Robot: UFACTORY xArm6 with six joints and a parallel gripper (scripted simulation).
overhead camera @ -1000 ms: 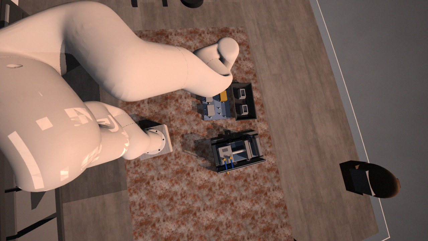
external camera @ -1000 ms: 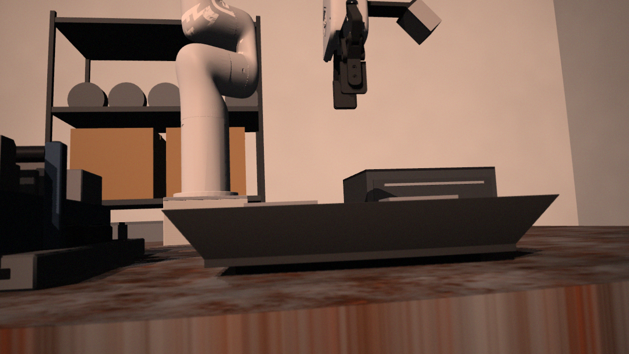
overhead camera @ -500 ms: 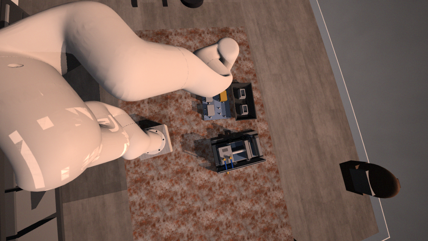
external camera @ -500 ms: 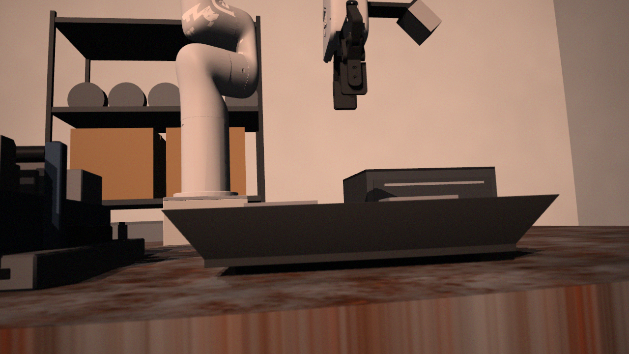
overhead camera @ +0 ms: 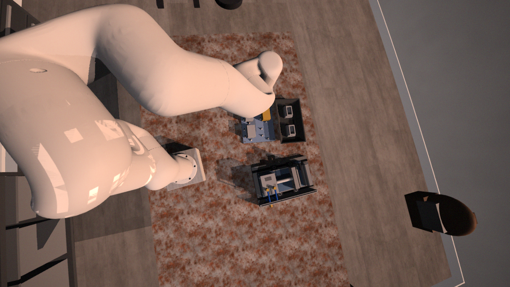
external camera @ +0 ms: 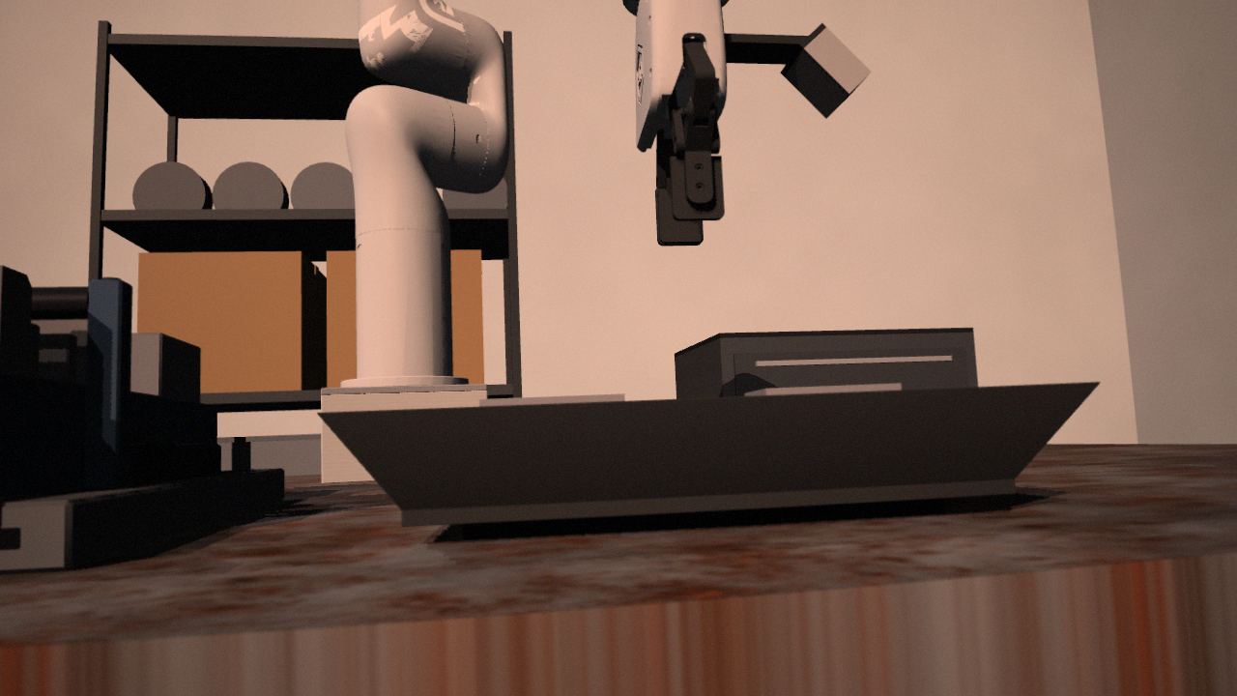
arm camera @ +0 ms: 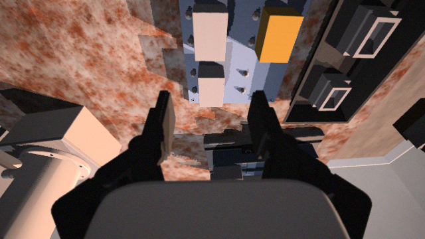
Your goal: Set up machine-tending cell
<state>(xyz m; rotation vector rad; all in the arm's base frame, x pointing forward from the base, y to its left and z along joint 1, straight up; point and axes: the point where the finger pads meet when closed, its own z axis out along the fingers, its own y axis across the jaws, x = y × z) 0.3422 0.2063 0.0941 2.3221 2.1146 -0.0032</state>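
My gripper is now 90 mm short of the brass blank, 10 mm to the left of it and 150 mm above it. Round my hand: vise piston rod 90 mm ahead, 350 mm to the right, 100 mm below; then vise body 110 mm ahead, 350 mm to the right, 140 mm below.
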